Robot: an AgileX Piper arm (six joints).
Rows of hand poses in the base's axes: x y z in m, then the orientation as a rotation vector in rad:
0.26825 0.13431 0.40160 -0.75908 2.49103 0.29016
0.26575 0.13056 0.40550 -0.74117 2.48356 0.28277
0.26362 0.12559 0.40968 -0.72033 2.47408 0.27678
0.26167 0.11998 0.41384 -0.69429 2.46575 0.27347
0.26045 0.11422 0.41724 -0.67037 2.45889 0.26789
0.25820 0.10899 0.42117 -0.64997 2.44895 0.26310
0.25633 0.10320 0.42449 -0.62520 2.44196 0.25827
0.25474 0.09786 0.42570 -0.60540 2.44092 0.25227
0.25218 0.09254 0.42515 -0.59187 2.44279 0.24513
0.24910 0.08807 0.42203 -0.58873 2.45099 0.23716
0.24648 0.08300 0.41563 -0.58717 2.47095 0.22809
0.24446 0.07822 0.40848 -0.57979 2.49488 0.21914
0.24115 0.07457 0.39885 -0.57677 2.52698 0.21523
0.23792 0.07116 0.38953 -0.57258 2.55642 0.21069
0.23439 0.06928 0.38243 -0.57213 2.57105 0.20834
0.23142 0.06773 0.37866 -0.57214 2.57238 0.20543
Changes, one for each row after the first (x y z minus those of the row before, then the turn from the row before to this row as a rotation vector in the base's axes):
-0.00250 -0.00375 0.00390 0.00205 -0.01158 -0.01321
-0.00213 -0.00497 0.00418 0.00429 -0.01336 -0.01482
-0.00195 -0.00561 0.00416 0.00707 -0.01211 -0.01816
-0.00122 -0.00576 0.00340 0.00456 -0.01092 -0.01742
-0.00225 -0.00523 0.00393 0.00496 -0.01304 -0.01450
-0.00187 -0.00579 0.00332 0.00531 -0.01066 -0.01801
-0.00159 -0.00534 0.00121 0.00161 -0.00464 -0.01541
-0.00256 -0.00532 -0.00055 -0.00162 -0.00140 -0.01151
-0.00308 -0.00447 -0.00312 -0.00655 0.00556 -0.00490
-0.00262 -0.00507 -0.00640 -0.01054 0.01670 -0.00513
-0.00202 -0.00478 -0.00715 -0.00985 0.01993 -0.00954
-0.00331 -0.00365 -0.00963 -0.00940 0.02942 -0.00601
-0.00323 -0.00341 -0.00932 -0.00890 0.02665 -0.00659
-0.00353 -0.00188 -0.00710 -0.00484 0.01343 -0.00210
-0.00297 -0.00155 -0.00377 -0.00228 0.00064 -0.00066

